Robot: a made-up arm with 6 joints. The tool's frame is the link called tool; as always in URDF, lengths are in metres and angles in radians.
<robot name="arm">
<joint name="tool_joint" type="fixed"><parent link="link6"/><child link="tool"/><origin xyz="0 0 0" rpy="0 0 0"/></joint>
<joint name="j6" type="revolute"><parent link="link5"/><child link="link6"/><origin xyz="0 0 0.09" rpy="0 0 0"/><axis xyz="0 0 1"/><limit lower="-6.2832" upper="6.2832" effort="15" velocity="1.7"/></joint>
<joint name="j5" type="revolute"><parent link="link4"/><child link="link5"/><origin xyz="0 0 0" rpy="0 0 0"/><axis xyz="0 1 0"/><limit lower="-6.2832" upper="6.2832" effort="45" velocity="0.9"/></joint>
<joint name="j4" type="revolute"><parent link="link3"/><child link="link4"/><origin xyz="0 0 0.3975" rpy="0 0 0"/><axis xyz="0 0 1"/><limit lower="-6.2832" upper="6.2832" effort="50" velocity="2.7"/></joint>
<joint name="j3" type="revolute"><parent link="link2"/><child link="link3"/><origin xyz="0 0 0.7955" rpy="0 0 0"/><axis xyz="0 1 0"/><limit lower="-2.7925" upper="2.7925" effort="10" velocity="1.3"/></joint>
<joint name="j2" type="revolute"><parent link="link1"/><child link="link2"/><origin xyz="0 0.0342 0" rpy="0 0 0"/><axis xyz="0 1 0"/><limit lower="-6.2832" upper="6.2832" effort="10" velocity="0.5"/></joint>
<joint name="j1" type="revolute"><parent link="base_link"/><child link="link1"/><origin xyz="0 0 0.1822" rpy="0 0 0"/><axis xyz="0 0 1"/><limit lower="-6.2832" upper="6.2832" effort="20" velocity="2.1"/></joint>
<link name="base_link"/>
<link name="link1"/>
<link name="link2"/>
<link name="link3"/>
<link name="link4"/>
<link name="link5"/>
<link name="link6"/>
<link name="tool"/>
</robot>
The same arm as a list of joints. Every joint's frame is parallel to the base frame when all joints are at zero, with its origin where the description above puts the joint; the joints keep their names.
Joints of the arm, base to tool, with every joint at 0 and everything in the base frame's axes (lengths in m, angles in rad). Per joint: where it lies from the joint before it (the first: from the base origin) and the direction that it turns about. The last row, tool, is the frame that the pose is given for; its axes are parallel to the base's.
j1: origin 0 0 0.1822 axis 0 0 1
j2: origin 0 0.0342 0 axis 0 1 0
j3: origin 0 0 0.7955 axis 0 1 0
j4: origin 0 0 0.3975 axis 0 0 1
j5: origin 0 0 0 axis 0 1 0
j6: origin 0 0 0.09 axis 0 0 1
tool: origin 0 0 0
Joint limits (rad, base to tool): -6.2832..6.2832 -6.2832..6.2832 -2.7925..2.7925 -6.2832..6.2832 -6.2832..6.2832 -6.2832..6.2832

